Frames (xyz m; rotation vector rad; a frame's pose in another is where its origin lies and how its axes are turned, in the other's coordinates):
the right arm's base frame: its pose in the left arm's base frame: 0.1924 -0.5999 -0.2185 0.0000 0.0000 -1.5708
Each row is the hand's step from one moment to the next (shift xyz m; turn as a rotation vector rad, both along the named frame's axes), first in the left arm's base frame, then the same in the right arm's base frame.
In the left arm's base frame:
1: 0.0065 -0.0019 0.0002 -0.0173 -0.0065 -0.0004
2: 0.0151 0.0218 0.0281 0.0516 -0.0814 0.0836
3: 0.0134 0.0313 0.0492 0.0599 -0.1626 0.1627
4: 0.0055 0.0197 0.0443 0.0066 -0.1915 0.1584
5: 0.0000 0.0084 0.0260 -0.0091 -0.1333 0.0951
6: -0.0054 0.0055 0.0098 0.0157 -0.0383 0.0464
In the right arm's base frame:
1: 0.0019 0.0065 0.0002 0.0065 -0.0173 -0.0004
2: -0.0218 0.0151 0.0281 0.0814 0.0516 0.0836
3: -0.0313 0.0134 0.0492 0.1626 0.0599 0.1627
4: -0.0197 0.0055 0.0443 0.1915 0.0066 0.1584
5: -0.0084 0.0000 0.0260 0.1333 -0.0091 0.0951
6: -0.0055 -0.0054 0.0098 0.0383 0.0157 0.0464

